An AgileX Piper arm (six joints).
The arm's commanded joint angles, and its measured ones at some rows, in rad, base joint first. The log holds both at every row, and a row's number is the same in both.
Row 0, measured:
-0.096, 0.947, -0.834, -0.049, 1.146, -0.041
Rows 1 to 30, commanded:
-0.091, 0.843, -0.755, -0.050, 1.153, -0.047
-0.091, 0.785, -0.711, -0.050, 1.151, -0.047
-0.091, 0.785, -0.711, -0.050, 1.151, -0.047
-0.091, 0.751, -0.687, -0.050, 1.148, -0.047
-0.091, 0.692, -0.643, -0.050, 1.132, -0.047
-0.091, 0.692, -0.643, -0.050, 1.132, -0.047
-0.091, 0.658, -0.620, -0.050, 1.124, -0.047
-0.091, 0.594, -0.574, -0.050, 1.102, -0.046
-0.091, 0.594, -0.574, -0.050, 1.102, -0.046
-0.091, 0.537, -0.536, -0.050, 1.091, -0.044
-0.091, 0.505, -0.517, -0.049, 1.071, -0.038
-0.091, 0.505, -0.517, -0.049, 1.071, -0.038
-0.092, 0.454, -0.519, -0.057, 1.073, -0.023
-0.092, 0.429, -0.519, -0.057, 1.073, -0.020
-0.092, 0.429, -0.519, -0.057, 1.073, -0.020
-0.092, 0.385, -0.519, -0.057, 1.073, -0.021
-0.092, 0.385, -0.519, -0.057, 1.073, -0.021
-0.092, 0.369, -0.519, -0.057, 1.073, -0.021
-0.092, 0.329, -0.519, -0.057, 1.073, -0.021
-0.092, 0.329, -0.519, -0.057, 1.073, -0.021
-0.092, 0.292, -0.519, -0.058, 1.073, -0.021
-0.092, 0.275, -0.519, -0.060, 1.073, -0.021
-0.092, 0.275, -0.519, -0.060, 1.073, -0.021
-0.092, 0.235, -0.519, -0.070, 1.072, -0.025
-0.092, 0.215, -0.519, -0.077, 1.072, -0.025
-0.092, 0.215, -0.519, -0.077, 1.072, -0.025
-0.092, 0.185, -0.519, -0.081, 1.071, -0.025
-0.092, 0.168, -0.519, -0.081, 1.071, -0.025
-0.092, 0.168, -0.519, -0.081, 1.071, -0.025
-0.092, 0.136, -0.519, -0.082, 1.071, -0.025
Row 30, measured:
-0.096, 0.179, -0.525, -0.068, 1.085, -0.023
